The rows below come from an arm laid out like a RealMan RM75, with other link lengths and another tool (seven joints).
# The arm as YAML. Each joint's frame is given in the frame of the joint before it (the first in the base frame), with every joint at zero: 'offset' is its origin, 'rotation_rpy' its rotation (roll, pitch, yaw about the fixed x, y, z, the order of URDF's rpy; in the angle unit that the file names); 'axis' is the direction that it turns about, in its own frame. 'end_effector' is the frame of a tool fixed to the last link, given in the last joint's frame.
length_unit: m
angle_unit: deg
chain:
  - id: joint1
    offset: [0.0, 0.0, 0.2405]
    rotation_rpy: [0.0, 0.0, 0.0]
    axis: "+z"
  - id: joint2
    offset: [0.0, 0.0, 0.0]
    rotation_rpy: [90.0, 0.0, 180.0]
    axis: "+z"
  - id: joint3
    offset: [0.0, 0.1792, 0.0]
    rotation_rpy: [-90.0, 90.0, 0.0]
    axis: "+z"
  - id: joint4
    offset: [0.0, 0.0, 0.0]
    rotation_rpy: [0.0, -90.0, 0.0]
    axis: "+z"
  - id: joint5
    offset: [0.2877, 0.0, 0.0]
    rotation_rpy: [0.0, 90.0, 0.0]
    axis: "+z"
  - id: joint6
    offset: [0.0, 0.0, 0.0]
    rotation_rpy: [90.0, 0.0, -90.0]
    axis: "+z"
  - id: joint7
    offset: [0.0, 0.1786, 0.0]
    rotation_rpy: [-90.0, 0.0, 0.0]
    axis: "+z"
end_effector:
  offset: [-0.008, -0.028, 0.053]
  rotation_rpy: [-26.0, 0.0, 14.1]
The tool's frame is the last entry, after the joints.
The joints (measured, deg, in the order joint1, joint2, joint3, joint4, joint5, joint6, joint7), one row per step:
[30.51 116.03 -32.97 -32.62 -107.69 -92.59 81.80]
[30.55 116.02 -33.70 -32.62 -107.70 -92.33 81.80]
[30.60 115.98 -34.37 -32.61 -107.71 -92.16 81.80]
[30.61 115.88 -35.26 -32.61 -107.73 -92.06 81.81]
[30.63 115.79 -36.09 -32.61 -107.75 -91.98 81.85]
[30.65 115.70 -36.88 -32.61 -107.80 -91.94 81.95]
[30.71 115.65 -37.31 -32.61 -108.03 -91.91 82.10]
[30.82 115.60 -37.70 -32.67 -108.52 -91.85 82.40]
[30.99 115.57 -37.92 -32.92 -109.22 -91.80 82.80]
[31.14 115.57 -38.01 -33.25 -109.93 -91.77 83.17]
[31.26 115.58 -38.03 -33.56 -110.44 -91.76 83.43]
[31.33 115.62 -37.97 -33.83 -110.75 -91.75 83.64]
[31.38 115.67 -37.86 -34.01 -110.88 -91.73 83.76]
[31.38 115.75 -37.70 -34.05 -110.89 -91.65 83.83]
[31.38 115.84 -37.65 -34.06 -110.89 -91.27 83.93]
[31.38 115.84 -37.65 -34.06 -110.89 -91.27 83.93]
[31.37 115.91 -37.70 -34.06 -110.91 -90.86 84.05]
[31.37 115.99 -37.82 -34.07 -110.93 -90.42 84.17]
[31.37 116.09 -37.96 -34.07 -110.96 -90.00 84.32]
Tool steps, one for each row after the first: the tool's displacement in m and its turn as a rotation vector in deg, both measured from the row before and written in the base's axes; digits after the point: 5 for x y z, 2 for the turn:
[-0.00022 -0.00031 -0.00253 -0.42 -0.47 0.18]
[-0.00031 -0.00044 -0.00214 -0.41 -0.42 0.22]
[-0.00013 -0.00111 -0.00246 -0.60 -0.55 0.33]
[-0.00021 -0.00108 -0.00230 -0.58 -0.50 0.30]
[-0.00019 -0.00122 -0.00219 -0.62 -0.46 0.26]
[0.00009 -0.00089 -0.00164 -0.51 -0.37 0.11]
[0.00043 -0.00091 -0.00184 -0.66 -0.54 0.03]
[0.00040 -0.00037 -0.00112 -0.60 -0.67 0.04]
[0.00044 -0.00011 -0.00057 -0.46 -0.65 0.04]
[0.00015 0.00019 -0.00003 -0.26 -0.47 0.07]
[-0.00007 0.00041 0.00033 -0.09 -0.25 0.01]
[-0.00028 0.00057 0.00046 0.05 -0.07 -0.01]
[-0.00007 0.00049 0.00014 0.12 0.10 -0.15]
[0.00049 0.00120 -0.00046 0.20 -0.05 -0.32]
[0.00000 0.00000 0.00000 0.00 0.00 0.00]
[0.00069 0.00105 -0.00074 0.12 -0.14 -0.33]
[0.00061 0.00104 -0.00100 0.09 -0.18 -0.30]
[0.00049 0.00084 -0.00124 0.03 -0.15 -0.31]

